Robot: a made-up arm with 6 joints.
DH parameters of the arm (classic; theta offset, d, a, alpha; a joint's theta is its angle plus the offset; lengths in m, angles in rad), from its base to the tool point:
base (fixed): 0 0.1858 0 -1.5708
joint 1: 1.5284 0 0.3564 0
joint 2: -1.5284 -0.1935 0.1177 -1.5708
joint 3: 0 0.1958 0.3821 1.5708
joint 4: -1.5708 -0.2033 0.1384 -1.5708
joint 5: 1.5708 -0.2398 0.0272 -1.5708
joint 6: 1.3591 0 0.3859 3.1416
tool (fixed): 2.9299 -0.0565 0 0
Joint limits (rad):
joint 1: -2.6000..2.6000
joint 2: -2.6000..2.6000
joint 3: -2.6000..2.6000
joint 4: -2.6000..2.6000
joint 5: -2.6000..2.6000
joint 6: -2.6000..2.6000
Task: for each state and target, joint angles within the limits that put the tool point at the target. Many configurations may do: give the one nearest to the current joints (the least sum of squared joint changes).
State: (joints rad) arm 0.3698 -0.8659 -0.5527 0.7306 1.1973 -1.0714
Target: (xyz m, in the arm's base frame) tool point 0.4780 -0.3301 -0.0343
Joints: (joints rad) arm 0.0706 -1.0041 -0.8870 0.5672 1.1865 -1.4644
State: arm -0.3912 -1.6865 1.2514 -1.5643 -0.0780 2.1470
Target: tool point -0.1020 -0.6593 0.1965
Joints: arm -0.5333 -2.4562 1.1918 -1.9024 -0.6296 2.1391
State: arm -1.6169 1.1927 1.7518 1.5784 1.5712 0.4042
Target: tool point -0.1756 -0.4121 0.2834
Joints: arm -1.7656 0.7816 2.3053 1.4239 1.5530 0.2837
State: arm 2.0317 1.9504 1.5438 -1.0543 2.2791 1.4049
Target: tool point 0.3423 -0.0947 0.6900
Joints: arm 2.3075 1.6871 1.7285 -1.4527 2.2666 1.0510
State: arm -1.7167 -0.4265 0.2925 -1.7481 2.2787 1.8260
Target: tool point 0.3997 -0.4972 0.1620
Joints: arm -1.4745 -0.3967 0.3068 -1.0430 2.1424 2.2183
